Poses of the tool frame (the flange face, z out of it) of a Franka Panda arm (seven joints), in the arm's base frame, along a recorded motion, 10 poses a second.
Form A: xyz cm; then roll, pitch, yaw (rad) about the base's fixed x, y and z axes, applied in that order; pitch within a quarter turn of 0, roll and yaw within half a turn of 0.
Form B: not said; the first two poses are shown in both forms.
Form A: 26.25, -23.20, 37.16, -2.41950, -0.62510, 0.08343
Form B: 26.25, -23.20, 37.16, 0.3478, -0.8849, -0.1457, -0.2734
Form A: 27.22, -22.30, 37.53, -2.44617, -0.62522, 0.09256
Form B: 27.22, -22.30, 37.53, 0.3373, -0.8888, -0.1461, -0.2738
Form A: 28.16, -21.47, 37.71, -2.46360, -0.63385, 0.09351
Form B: 28.16, -21.47, 37.71, 0.3294, -0.8903, -0.1454, -0.2788
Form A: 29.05, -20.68, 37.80, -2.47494, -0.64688, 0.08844
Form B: 29.05, -20.68, 37.80, 0.3232, -0.8905, -0.1435, -0.2863
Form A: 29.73, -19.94, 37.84, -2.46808, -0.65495, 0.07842
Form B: 29.73, -19.94, 37.84, 0.3245, -0.8888, -0.1412, -0.2911
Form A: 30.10, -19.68, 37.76, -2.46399, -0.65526, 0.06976
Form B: 30.10, -19.68, 37.76, 0.3251, -0.8887, -0.1380, -0.2923
